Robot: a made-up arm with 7 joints.
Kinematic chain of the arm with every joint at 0, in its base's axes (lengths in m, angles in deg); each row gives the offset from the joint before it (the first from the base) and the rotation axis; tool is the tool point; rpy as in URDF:
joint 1: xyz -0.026 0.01 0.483 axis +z
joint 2: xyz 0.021 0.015 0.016 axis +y
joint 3: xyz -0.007 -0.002 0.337 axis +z
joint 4: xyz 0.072 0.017 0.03 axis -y
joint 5: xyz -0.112 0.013 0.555 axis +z
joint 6: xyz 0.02 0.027 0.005 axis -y
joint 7: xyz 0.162 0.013 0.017 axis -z
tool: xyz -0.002 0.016 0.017 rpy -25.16 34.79 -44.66
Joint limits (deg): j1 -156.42..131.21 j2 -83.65..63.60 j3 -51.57..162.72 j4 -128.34..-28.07 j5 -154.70..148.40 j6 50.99..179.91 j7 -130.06..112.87
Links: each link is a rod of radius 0.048 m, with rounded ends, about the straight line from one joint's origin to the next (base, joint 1, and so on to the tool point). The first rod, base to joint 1, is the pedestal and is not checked.
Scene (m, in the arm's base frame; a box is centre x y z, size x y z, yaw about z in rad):
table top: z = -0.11
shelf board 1: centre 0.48 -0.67 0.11 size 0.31 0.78 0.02 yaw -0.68
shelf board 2: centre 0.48 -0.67 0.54 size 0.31 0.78 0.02 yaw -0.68
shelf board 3: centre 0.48 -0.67 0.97 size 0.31 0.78 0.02 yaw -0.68
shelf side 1: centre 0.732 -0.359 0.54 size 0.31 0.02 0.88 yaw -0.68
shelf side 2: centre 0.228 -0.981 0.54 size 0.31 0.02 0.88 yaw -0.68
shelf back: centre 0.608 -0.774 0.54 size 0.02 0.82 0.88 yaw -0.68
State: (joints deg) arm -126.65 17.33 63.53 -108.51 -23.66 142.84 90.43
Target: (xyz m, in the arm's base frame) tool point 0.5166 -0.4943 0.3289
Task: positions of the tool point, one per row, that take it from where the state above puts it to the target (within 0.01 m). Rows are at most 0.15 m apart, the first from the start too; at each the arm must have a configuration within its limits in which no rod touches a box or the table.
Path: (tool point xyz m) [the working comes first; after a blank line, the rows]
Joints at the target: -104.73 43.92 50.91 -128.34 -27.34 130.11 90.26
Straight joint move there: touches shelf board 2.

1: 0.2816 -0.6466 0.7857
2: 0.1863 -0.5590 0.7954
3: 0.2129 -0.5625 0.6845
4: 0.2449 -0.5347 0.5774
5: 0.2745 -0.4807 0.4808
6: 0.2965 -0.4085 0.3980
7: 0.3086 -0.3261 0.3289
8: 0.3691 -0.3459 0.3430
9: 0.4205 -0.3759 0.3530
10: 0.4607 -0.4112 0.3569
11: 0.4889 -0.4461 0.3537
12: 0.5067 -0.4752 0.3438
13: 0.5166 -0.4944 0.3289

